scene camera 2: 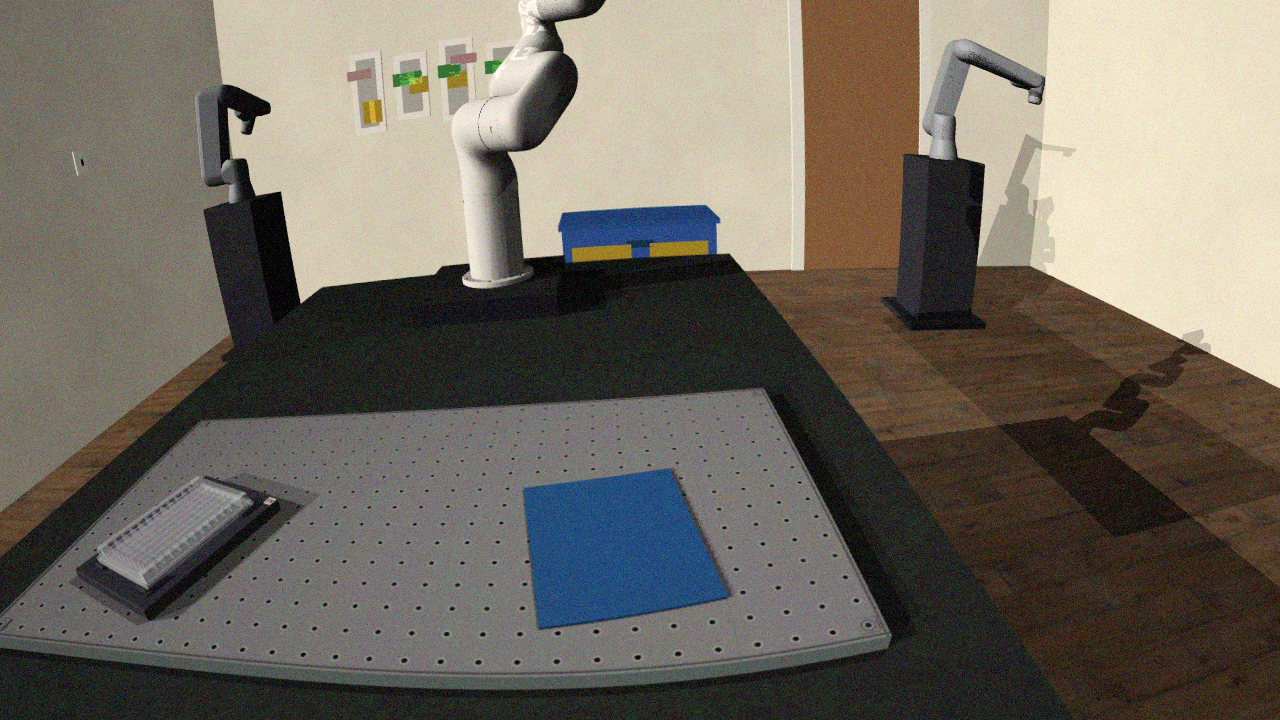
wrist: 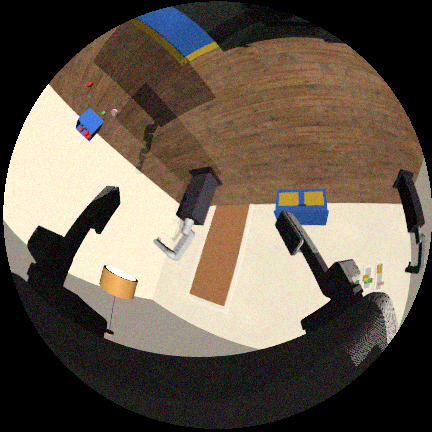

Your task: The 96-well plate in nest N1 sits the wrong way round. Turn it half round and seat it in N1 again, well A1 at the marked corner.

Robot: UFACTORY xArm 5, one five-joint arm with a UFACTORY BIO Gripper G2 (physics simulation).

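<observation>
The clear 96-well plate (scene camera 2: 174,530) lies in a dark nest (scene camera 2: 152,601) at the left of the perforated board in the scene view. A small white mark (scene camera 2: 269,501) shows at the nest's far right corner. The well lettering is too small to read. My gripper (wrist: 200,217) is open and empty in the wrist view, its two black fingers wide apart, facing the room and away from the board. In the scene view the gripper is out of the frame, above the top edge. The plate does not show in the wrist view.
A blue square mat (scene camera 2: 622,548) lies on the perforated board (scene camera 2: 402,537), right of the nest. My white arm (scene camera 2: 492,214) stands at the back of the dark table (scene camera 2: 626,349). A blue cabinet (scene camera 2: 640,223) (wrist: 301,216) stands behind the table. Two other arms stand on pedestals (scene camera 2: 938,237) (scene camera 2: 253,268).
</observation>
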